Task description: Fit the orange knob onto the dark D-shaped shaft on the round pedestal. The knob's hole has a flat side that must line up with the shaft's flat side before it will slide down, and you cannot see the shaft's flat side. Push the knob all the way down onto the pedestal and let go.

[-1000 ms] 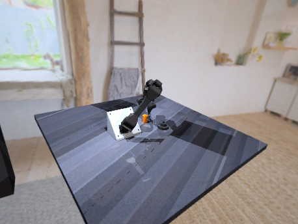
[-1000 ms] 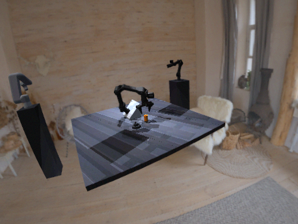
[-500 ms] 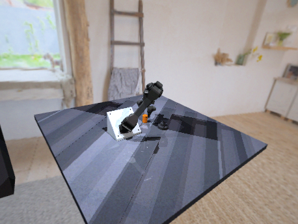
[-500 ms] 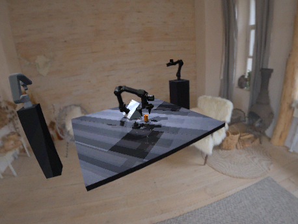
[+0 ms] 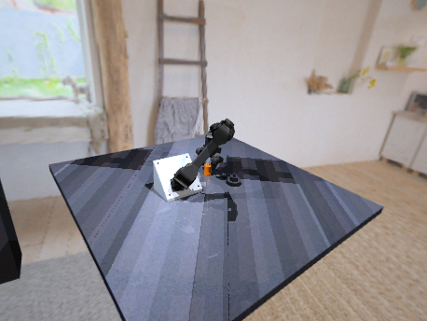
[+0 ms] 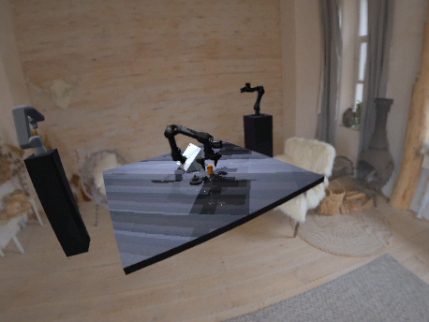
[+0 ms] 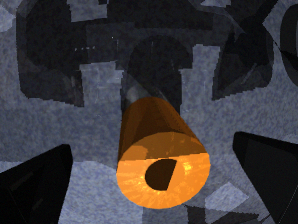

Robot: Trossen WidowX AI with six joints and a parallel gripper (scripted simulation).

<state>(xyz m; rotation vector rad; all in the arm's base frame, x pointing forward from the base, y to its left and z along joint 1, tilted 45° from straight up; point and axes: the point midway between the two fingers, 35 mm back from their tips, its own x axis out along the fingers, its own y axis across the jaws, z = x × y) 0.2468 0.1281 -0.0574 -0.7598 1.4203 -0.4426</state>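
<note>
Right now my gripper tip is 1 cm above the orange knob. From my gripper tip the other things lie so: dark round pedestal: 9 cm ahead, 14 cm to the right, 1 cm below.
</note>
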